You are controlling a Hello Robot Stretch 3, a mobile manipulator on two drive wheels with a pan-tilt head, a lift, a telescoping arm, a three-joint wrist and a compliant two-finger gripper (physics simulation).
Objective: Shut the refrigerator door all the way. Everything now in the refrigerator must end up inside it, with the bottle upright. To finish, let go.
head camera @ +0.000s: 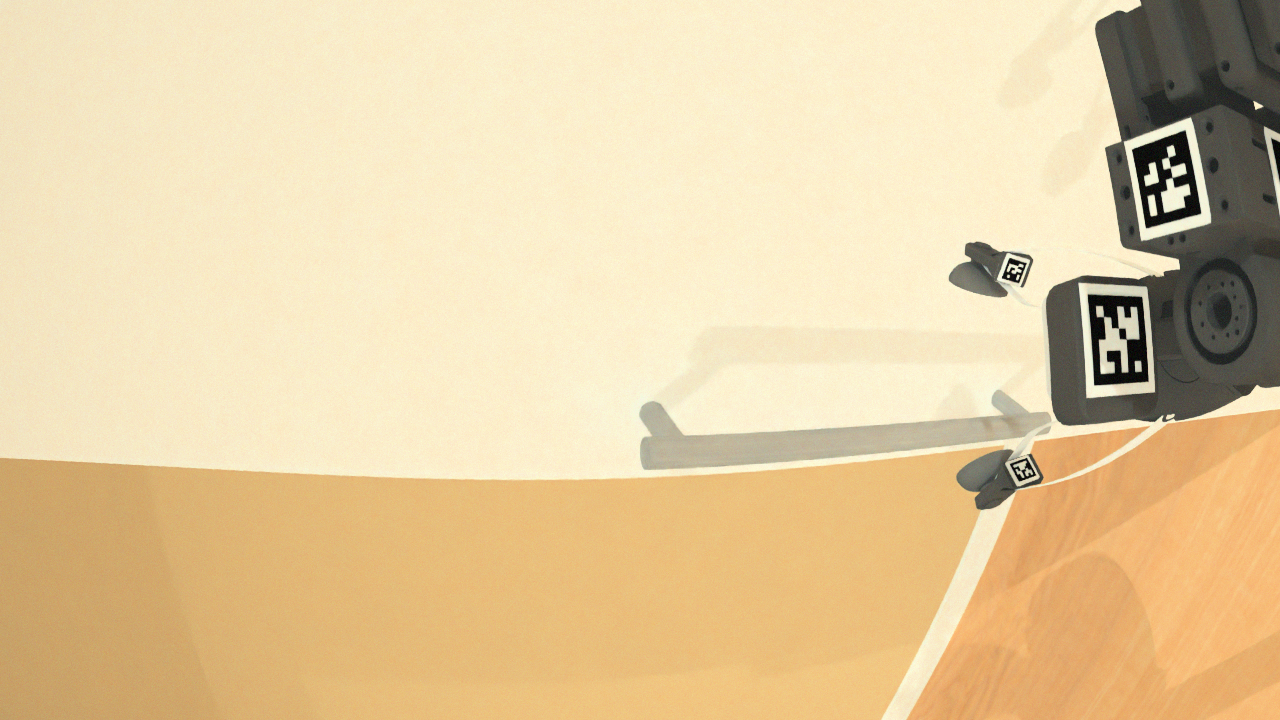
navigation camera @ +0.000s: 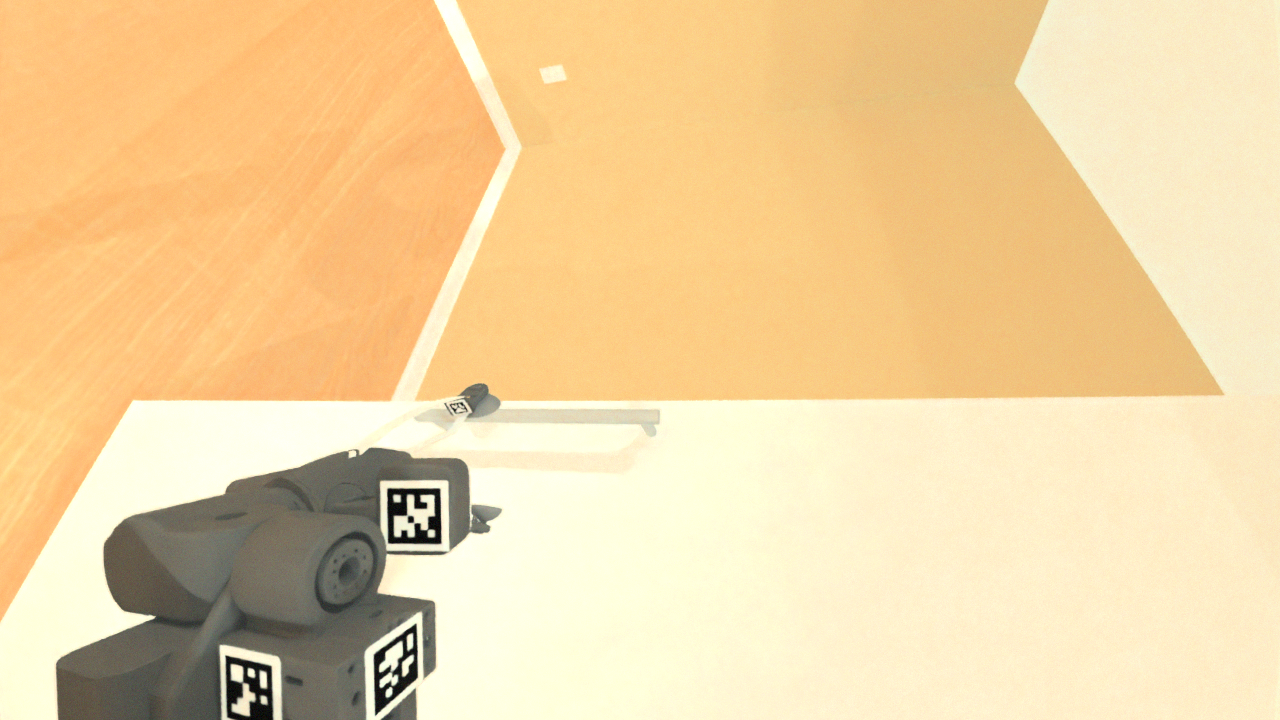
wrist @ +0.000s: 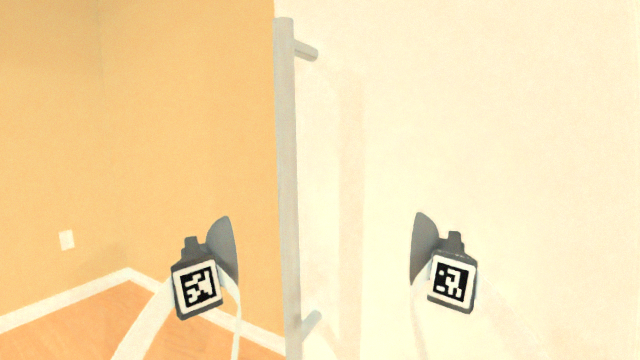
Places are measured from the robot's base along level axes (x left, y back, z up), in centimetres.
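Pixels of known places: gripper, fingertip midpoint: (head camera: 968, 378) (navigation camera: 491, 454).
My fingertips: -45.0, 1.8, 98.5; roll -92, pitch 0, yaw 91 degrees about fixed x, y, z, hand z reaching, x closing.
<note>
Ahead of a thing's pixels: the offset from my fingertips to its top centre, as dx, dy, dz. "pt": to the spot under its first point. Level surfaces: height alone.
The refrigerator door {pt -10.9, +9.7, +29.8} (head camera: 402, 223) (navigation camera: 805, 555) (wrist: 525, 125) is a broad, cream-white surface. Its long grey bar handle {pt -10.2, -3.0, +4.2} (head camera: 832, 441) (navigation camera: 581, 416) (wrist: 286, 150) stands off the door near one edge, on two short posts. My gripper (head camera: 981, 374) (navigation camera: 484, 458) (wrist: 322, 239) is open at the handle. In the wrist view one finger is on each side of the bar, and the bar is nearer the left finger; neither finger appears to touch it. The refrigerator's inside, its contents and the bottle do not show, and I cannot tell how far the door stands open.
A tan wall (head camera: 537, 582) (navigation camera: 760, 223) (wrist: 175, 125) lies beyond the door's handle edge. A white baseboard (head camera: 953, 591) (navigation camera: 460, 268) (wrist: 75, 295) runs between it and the wooden floor {dz -98.5} (head camera: 1163, 582) (navigation camera: 223, 223) (wrist: 100, 330). A small white plate (navigation camera: 553, 74) (wrist: 66, 240) is on the wall.
</note>
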